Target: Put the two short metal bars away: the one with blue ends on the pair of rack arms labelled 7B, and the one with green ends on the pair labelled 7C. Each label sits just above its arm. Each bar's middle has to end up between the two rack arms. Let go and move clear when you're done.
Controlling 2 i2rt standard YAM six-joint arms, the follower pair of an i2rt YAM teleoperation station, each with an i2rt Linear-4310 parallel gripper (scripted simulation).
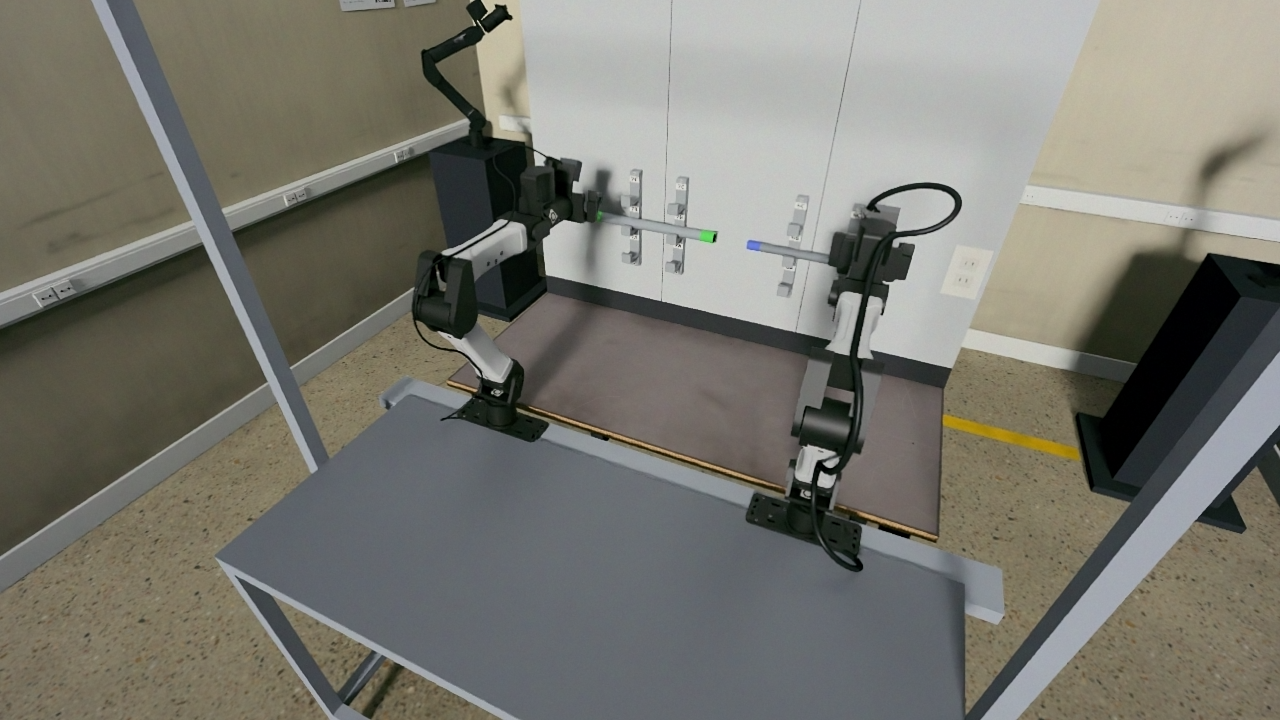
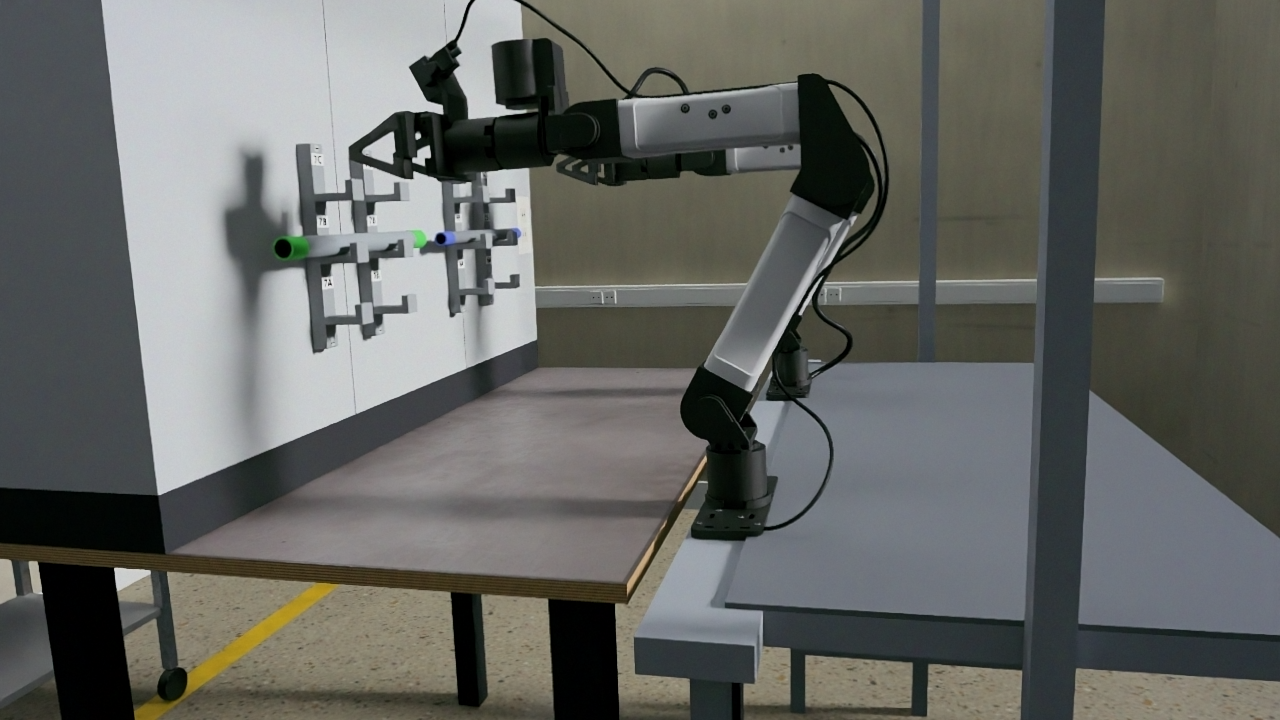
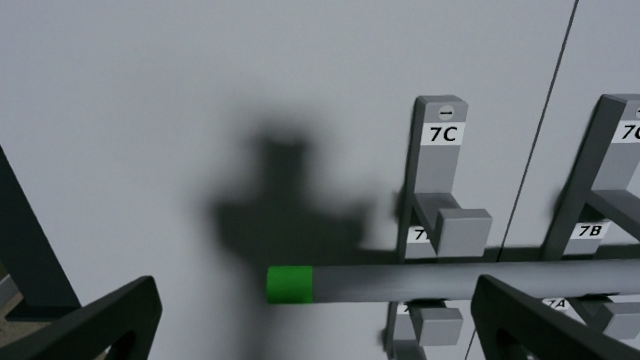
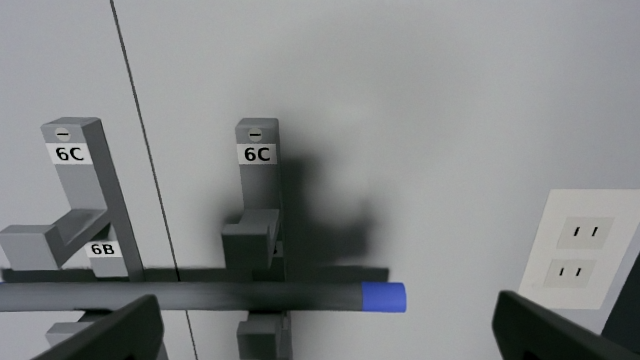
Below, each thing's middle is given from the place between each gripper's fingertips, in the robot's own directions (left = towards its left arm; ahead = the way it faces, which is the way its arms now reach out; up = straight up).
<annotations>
The green-ended bar [image 3: 577, 278] is 110 mm ahead of my left hand [image 2: 372, 156], 130 mm to the right of it and 100 mm below it. Round my left hand: blue-ended bar [image 2: 458, 237] 120 mm ahead, 530 mm to the right, 100 mm below; then wall socket plate [image 1: 984, 256] 160 mm ahead, 830 mm to the right, 90 mm below.
My right hand is 130 mm short of the blue-ended bar, 110 mm to the right of it and 110 mm above it. Also, from my right hand: wall socket plate (170 mm ahead, 190 mm to the right, 100 mm below); green-ended bar (120 mm ahead, 510 mm to the left, 110 mm below).
</annotations>
